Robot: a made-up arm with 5 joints.
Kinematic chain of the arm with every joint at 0, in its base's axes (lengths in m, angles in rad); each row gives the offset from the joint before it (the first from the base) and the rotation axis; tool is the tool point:
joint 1: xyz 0 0 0.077 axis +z
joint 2: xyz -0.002 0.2 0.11 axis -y
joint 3: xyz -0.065 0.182 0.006 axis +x
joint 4: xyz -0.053 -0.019 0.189 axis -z
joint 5: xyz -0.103 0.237 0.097 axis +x
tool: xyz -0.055 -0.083 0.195
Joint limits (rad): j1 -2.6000..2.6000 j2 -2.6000..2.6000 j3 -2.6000..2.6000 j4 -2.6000..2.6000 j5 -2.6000..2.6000
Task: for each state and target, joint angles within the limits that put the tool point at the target. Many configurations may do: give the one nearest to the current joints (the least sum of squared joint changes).
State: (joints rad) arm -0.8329 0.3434 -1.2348 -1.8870 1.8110
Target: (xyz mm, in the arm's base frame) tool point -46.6 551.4 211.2
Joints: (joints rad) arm -0.4796 0.7158 -1.3434 -1.6088 1.9977
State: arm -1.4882 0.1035 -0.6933 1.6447 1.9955
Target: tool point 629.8 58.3 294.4
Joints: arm -1.6147 0.0062 -0.6248 1.5769 1.4566
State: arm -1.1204 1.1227 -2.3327 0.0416 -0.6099
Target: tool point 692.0 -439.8 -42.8
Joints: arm -1.4938 1.5603 -2.1043 0.1706 -0.6519
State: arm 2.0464 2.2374 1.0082 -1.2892 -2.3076
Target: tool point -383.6 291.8 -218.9
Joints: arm 1.9974 2.6000 0.9102 -1.1716 -2.4113
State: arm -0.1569 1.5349 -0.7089 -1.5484 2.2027
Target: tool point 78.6 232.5 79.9
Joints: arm -1.0297 1.4932 -0.1193 -2.1657 2.0850
